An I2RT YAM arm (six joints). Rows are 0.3 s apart.
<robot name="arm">
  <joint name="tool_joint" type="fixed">
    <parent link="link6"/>
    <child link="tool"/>
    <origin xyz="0 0 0"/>
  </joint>
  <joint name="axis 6" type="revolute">
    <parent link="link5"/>
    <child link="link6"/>
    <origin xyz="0.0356 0 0.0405" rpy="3.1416 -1.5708 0"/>
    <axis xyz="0 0 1"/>
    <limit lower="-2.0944" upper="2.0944"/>
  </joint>
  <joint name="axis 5" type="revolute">
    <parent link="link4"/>
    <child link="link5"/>
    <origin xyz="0.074 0.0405 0.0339" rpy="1.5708 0 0"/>
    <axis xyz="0 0 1"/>
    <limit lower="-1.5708" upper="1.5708"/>
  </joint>
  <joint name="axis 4" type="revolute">
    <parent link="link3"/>
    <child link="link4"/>
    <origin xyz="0.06 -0.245 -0.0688" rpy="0 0 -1.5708"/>
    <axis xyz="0 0 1"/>
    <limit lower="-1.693" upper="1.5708"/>
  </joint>
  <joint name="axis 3" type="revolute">
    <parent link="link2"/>
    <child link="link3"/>
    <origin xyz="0 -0.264 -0.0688" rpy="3.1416 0 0"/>
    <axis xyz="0 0 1"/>
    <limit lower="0" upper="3.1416"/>
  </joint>
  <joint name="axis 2" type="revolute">
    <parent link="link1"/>
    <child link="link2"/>
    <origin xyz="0.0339 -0.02 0.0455" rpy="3.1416 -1.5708 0"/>
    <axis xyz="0 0 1"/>
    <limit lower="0" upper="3.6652"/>
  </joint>
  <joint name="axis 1" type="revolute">
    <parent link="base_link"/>
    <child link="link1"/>
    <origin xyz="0 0 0.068" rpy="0 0 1.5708"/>
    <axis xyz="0 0 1"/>
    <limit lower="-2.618" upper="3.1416"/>
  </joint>
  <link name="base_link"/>
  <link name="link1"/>
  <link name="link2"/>
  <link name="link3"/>
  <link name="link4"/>
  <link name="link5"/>
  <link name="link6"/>
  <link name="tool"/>
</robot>
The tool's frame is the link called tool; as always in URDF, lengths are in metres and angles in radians.
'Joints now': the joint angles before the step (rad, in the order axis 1, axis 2, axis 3, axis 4, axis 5, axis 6). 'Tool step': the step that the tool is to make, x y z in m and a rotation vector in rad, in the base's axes. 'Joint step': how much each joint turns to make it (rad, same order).
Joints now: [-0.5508 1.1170 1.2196 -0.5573 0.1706 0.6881]
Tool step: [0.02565 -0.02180 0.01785 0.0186 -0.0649 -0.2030]
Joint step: [0.0017 0.1422 0.1511 0.0023 0.1630 0.1379]
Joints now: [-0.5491 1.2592 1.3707 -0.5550 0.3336 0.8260]
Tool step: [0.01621 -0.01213 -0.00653 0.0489 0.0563 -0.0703]
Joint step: [0.0000 0.0928 0.0729 -0.0702 0.0562 0.0469]
